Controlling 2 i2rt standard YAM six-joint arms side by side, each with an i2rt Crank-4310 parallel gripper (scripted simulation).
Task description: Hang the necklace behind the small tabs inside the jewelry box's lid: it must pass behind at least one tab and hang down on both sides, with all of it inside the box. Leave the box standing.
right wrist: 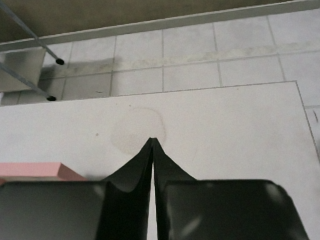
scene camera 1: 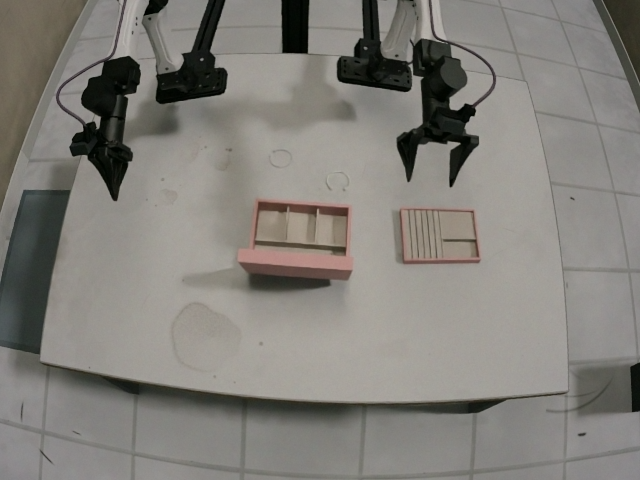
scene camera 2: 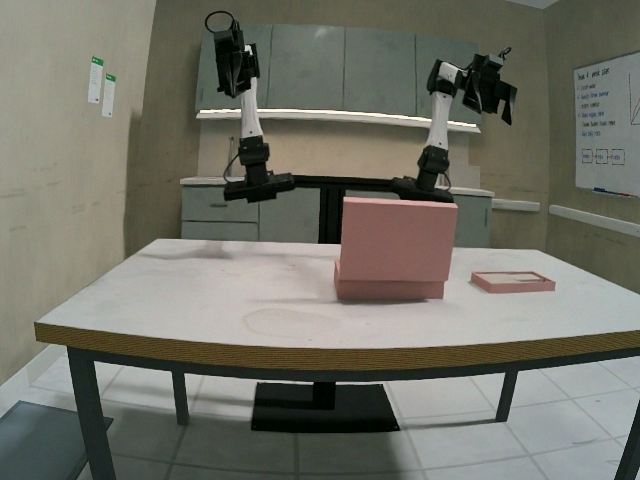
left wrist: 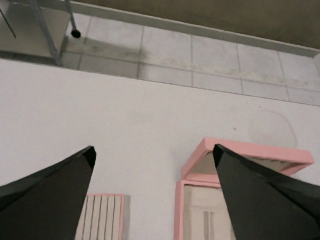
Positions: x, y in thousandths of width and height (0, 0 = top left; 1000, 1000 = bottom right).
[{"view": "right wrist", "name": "right gripper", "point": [480, 585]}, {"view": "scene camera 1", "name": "left gripper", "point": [673, 384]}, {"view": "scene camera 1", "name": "right gripper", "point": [179, 420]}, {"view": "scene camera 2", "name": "left gripper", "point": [776, 247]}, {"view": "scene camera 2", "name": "right gripper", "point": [365, 201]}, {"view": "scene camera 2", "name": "pink jewelry box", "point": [615, 509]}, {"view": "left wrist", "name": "left gripper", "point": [483, 615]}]
